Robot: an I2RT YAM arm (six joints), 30 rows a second.
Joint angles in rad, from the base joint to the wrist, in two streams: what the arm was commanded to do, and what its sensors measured. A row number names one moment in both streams.
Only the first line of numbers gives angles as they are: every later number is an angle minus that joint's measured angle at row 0.
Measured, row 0:
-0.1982, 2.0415, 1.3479, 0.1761, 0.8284, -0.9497
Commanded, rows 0 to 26:
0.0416, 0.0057, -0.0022, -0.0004, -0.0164, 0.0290
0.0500, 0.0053, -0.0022, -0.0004, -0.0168, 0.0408
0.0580, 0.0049, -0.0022, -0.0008, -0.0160, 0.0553
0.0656, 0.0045, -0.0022, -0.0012, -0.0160, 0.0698
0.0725, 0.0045, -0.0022, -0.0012, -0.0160, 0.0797
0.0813, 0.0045, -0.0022, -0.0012, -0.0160, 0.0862
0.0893, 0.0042, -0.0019, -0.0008, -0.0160, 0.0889
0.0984, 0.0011, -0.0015, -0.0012, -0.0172, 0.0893
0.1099, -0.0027, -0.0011, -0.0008, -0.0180, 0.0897
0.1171, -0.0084, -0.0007, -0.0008, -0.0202, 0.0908
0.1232, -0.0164, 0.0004, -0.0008, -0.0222, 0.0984
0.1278, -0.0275, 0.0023, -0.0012, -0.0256, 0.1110
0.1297, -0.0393, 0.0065, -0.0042, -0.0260, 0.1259
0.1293, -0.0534, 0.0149, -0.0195, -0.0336, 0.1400
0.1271, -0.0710, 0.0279, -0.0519, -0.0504, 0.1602
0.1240, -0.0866, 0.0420, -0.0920, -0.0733, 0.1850
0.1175, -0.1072, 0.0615, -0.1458, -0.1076, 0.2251
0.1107, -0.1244, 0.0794, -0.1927, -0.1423, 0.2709
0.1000, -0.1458, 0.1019, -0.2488, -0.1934, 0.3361
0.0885, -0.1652, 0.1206, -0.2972, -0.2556, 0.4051
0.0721, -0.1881, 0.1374, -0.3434, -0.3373, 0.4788
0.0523, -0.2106, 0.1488, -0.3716, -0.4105, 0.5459
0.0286, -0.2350, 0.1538, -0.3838, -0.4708, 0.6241
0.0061, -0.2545, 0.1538, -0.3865, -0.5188, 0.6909
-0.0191, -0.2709, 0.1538, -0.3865, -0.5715, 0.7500
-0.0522, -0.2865, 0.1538, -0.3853, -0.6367, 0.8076
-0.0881, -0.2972, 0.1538, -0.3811, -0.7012, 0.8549
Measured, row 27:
-0.0065, -0.2465, 0.1313, -0.3800, -0.4624, 0.5856
